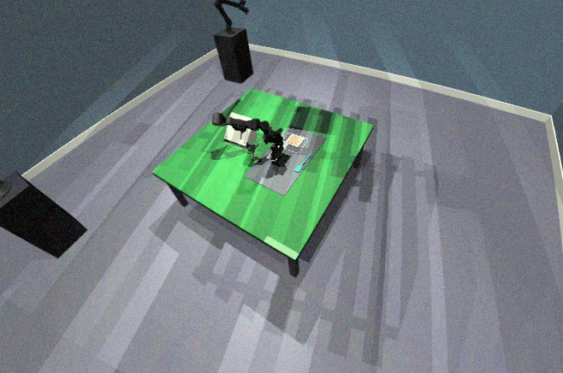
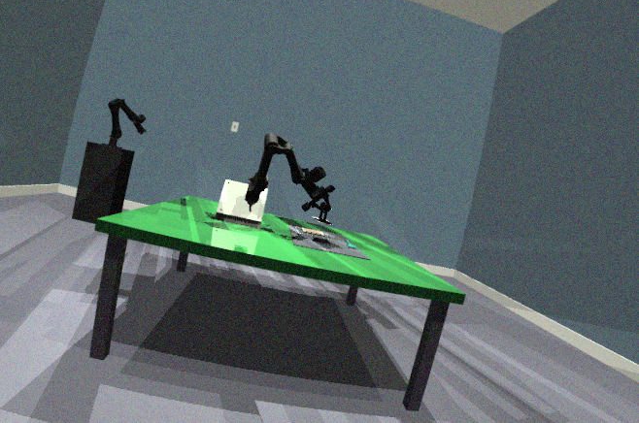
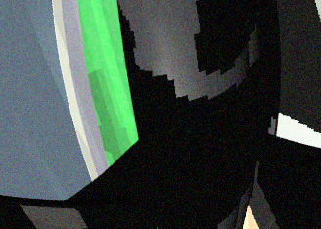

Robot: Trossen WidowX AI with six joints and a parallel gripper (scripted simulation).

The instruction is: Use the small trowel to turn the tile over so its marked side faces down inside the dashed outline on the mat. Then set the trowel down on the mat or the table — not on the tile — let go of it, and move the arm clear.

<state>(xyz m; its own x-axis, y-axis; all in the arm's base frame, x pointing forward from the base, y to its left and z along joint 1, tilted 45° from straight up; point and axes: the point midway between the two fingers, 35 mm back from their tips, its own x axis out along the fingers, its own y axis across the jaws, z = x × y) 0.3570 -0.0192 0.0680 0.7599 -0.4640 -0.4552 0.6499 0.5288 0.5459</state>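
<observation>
My gripper tip is now 20 mm short of the grey mat, 40 mm to the right of it and 170 mm above it. Also, from my gripper tip: small trowel (30 mm behind, 10 mm below); then thin teal strip (150 mm ahead, 10 mm to the left, 140 mm below); then tile (10 mm behind, 210 mm to the left, 140 mm below).
</observation>
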